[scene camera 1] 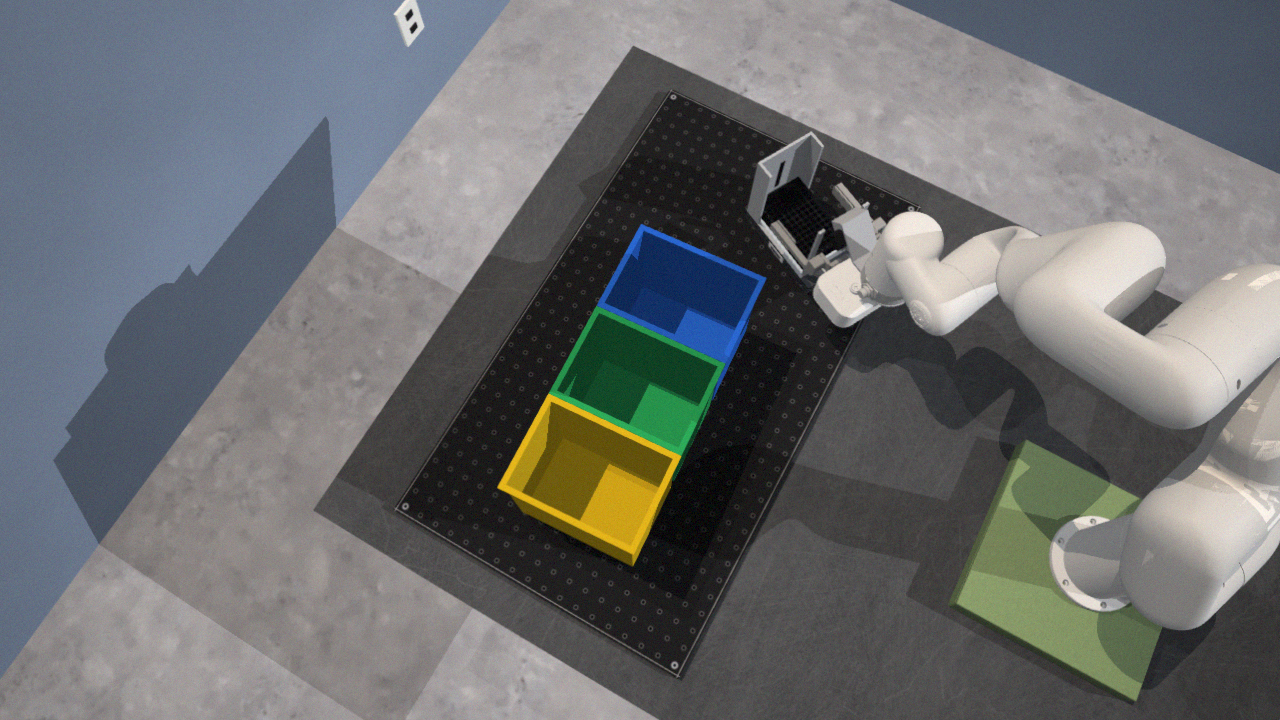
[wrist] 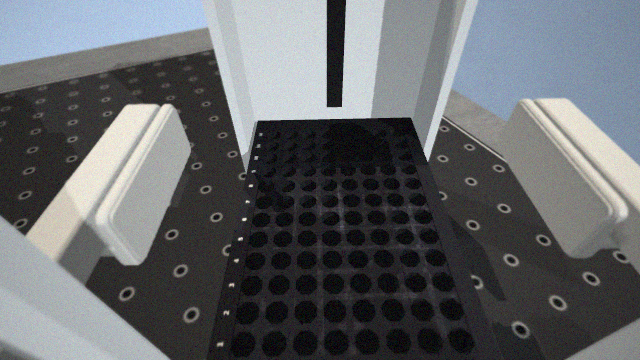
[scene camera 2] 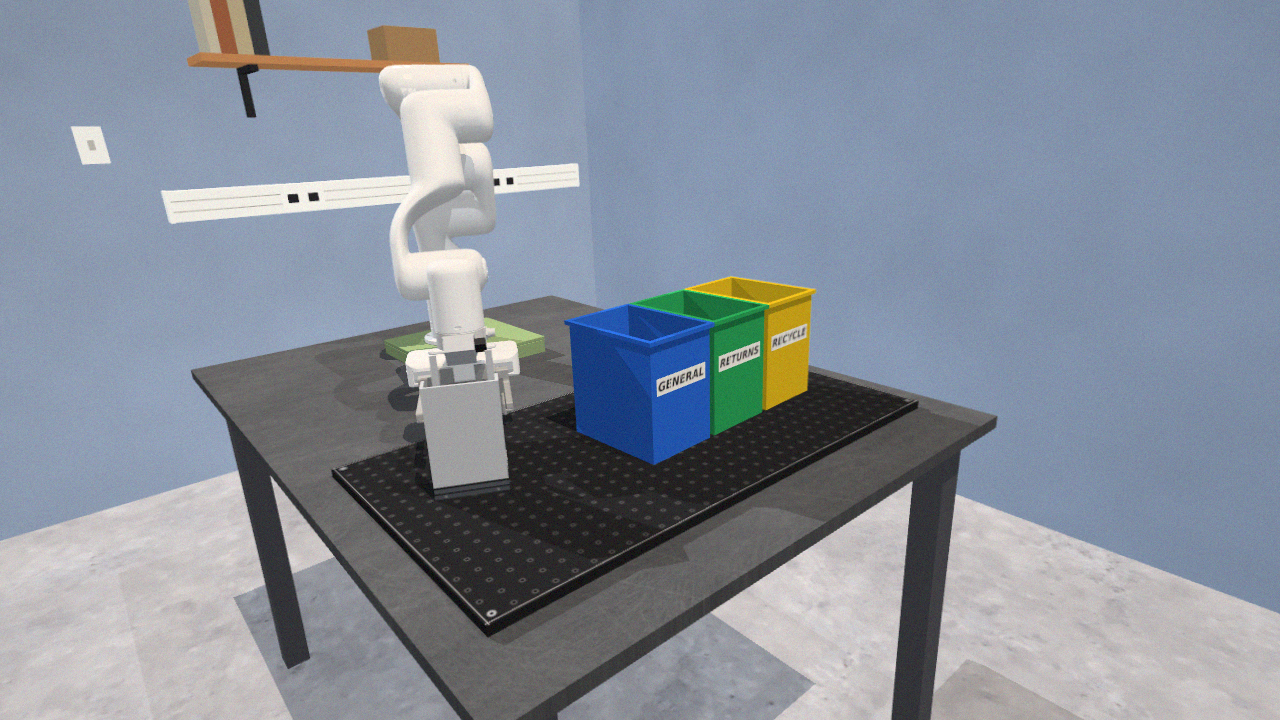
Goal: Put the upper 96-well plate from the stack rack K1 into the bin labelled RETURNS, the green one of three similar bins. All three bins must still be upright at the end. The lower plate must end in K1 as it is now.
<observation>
I see a blue general bin (scene camera 2: pixel 641 376), a green returns bin (scene camera 1: pixel 652 386), a yellow recycle bin (scene camera 1: pixel 573 465) and a black 96-well plate (scene camera 1: pixel 796 188).
The blue general bin shows as well in scene camera 1 (scene camera 1: pixel 697 299). The green returns bin is seen too in scene camera 2 (scene camera 2: pixel 737 341). The yellow recycle bin shows as well in scene camera 2 (scene camera 2: pixel 787 321). The wrist view does not show the blue general bin: it is out of frame. The wrist view misses the green returns bin: it is out of frame.
</observation>
